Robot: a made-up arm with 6 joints. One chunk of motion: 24 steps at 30 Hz.
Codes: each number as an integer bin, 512 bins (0 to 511) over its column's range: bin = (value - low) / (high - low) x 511, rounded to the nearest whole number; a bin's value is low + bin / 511 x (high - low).
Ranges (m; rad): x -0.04..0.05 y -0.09..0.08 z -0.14..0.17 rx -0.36..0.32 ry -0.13..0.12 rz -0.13..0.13
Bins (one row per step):
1: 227 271 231 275 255 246
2: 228 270 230 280 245 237
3: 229 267 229 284 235 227
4: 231 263 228 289 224 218
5: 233 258 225 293 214 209
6: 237 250 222 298 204 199
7: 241 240 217 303 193 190
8: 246 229 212 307 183 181
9: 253 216 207 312 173 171
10: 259 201 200 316 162 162
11: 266 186 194 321 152 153
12: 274 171 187 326 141 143
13: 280 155 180 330 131 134
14: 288 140 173 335 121 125
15: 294 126 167 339 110 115
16: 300 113 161 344 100 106
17: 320 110 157 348 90 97
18: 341 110 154 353 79 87
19: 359 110 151 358 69 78
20: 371 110 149 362 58 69
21: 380 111 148 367 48 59
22: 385 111 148 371 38 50
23: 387 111 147 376 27 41
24: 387 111 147 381 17 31
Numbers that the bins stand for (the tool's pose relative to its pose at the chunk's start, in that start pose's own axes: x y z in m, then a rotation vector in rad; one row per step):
1: 0.0000 0.0002 0.0001 0.0059 -0.0052 -0.0048
2: 0.0002 -0.0002 -0.0005 0.0126 -0.0101 -0.0094
3: 0.0003 -0.0012 -0.0011 0.0179 -0.0150 -0.0145
4: 0.0007 -0.0025 -0.0017 0.0246 -0.0204 -0.0191
5: 0.0010 -0.0042 -0.0035 0.0299 -0.0253 -0.0237
6: 0.0017 -0.0068 -0.0053 0.0366 -0.0302 -0.0287
7: 0.0024 -0.0102 -0.0084 0.0432 -0.0356 -0.0333
8: 0.0033 -0.0138 -0.0114 0.0485 -0.0405 -0.0379
9: 0.0046 -0.0181 -0.0144 0.0552 -0.0454 -0.0430
10: 0.0056 -0.0231 -0.0187 0.0605 -0.0507 -0.0476
11: 0.0068 -0.0281 -0.0223 0.0672 -0.0556 -0.0522
12: 0.0083 -0.0331 -0.0266 0.0738 -0.0610 -0.0572
13: 0.0093 -0.0384 -0.0308 0.0791 -0.0659 -0.0618
14: 0.0107 -0.0434 -0.0350 0.0858 -0.0708 -0.0664
15: 0.0118 -0.0481 -0.0387 0.0911 -0.0762 -0.0715
16: 0.0128 -0.0524 -0.0423 0.0978 -0.0811 -0.0761
17: 0.0164 -0.0534 -0.0448 0.1031 -0.0860 -0.0806
18: 0.0201 -0.0534 -0.0466 0.1097 -0.0914 -0.0857
19: 0.0232 -0.0534 -0.0484 0.1164 -0.0962 -0.0903
20: 0.0253 -0.0534 -0.0496 0.1217 -0.1016 -0.0949
21: 0.0269 -0.0531 -0.0502 0.1284 -0.1065 -0.1000
22: 0.0278 -0.0531 -0.0502 0.1337 -0.1114 -0.1046
23: 0.0282 -0.0531 -0.0508 0.1404 -0.1168 -0.1091
24: 0.0282 -0.0531 -0.0508 0.1470 -0.1217 -0.1142

